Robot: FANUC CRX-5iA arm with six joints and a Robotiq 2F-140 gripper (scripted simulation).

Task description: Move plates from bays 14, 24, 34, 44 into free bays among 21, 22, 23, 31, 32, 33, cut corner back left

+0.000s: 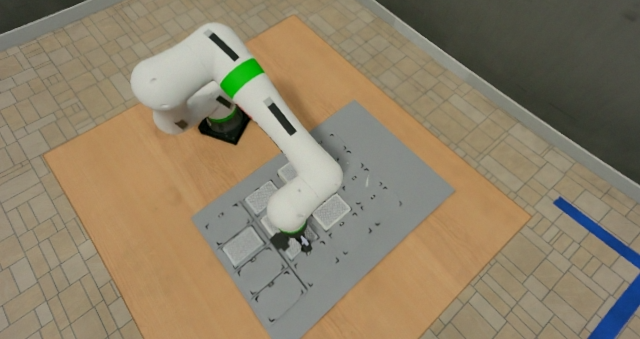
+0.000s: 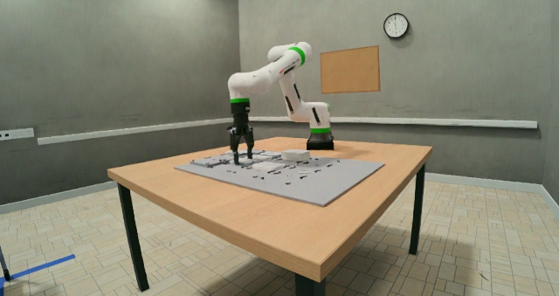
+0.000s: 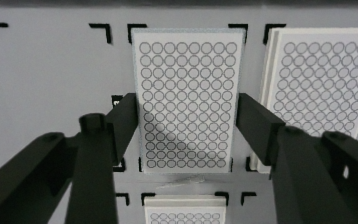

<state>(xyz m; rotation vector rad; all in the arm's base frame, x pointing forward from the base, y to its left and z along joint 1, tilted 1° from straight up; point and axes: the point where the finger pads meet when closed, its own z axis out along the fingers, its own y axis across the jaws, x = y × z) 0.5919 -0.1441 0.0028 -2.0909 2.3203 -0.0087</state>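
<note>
The sealed 96-well plate is 120 mm behind my hand, 150 mm to the right of it and 10 mm below it. The rest, counted from my hand: sealed deep-well block: 200 mm behind, 190 mm to the left, 10 mm below.
</note>
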